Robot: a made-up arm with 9 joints.
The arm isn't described. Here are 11 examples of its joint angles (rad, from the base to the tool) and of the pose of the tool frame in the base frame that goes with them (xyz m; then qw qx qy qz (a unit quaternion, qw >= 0)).
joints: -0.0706 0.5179 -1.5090 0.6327 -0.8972 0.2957 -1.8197 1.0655 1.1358
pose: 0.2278 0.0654 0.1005 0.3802 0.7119 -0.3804 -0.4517
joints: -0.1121 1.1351 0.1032 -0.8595 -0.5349 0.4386 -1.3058 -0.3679 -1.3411
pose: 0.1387 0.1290 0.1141 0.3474 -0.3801 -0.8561 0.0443
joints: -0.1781 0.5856 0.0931 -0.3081 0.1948 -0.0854 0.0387 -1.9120 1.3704
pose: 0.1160 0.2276 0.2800 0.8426 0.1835 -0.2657 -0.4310
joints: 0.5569 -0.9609 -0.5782 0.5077 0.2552 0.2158 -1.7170 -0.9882 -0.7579
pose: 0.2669 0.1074 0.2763 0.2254 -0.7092 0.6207 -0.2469
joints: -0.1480 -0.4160 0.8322 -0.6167 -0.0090 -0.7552 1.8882 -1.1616 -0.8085
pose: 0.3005 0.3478 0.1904 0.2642 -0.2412 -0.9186 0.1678
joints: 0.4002 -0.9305 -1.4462 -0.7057 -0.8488 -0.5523 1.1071 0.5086 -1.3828
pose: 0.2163 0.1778 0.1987 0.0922 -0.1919 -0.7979 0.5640
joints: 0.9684 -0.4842 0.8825 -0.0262 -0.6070 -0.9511 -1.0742 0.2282 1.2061
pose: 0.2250 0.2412 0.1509 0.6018 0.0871 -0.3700 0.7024
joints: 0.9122 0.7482 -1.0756 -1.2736 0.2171 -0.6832 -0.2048 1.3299 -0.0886
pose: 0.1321 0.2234 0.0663 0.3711 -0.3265 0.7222 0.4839
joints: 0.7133 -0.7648 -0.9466 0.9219 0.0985 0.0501 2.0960 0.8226 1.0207
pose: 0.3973 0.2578 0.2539 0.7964 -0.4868 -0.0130 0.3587
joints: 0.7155 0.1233 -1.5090 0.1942 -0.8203 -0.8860 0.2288 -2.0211 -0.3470
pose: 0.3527 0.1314 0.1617 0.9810 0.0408 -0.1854 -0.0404
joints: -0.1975 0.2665 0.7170 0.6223 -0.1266 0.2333 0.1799 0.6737 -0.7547
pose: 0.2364 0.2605 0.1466 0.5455 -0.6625 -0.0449 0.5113
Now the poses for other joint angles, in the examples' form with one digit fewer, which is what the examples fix.
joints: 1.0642 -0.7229 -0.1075 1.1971 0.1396 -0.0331 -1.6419 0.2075 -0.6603
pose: 0.320 0.169 0.225 0.122 -0.213 0.915 -0.321
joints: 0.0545 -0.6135 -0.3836 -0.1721 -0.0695 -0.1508 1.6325 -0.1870 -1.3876
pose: 0.320 0.252 0.288 0.162 -0.145 -0.930 0.297
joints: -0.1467 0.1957 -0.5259 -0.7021 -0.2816 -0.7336 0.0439 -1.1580 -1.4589
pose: 0.197 0.203 0.219 0.301 -0.299 -0.889 0.175
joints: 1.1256 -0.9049 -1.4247 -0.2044 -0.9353 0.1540 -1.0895 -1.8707 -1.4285
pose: 0.180 0.055 0.215 0.124 0.826 0.460 0.301
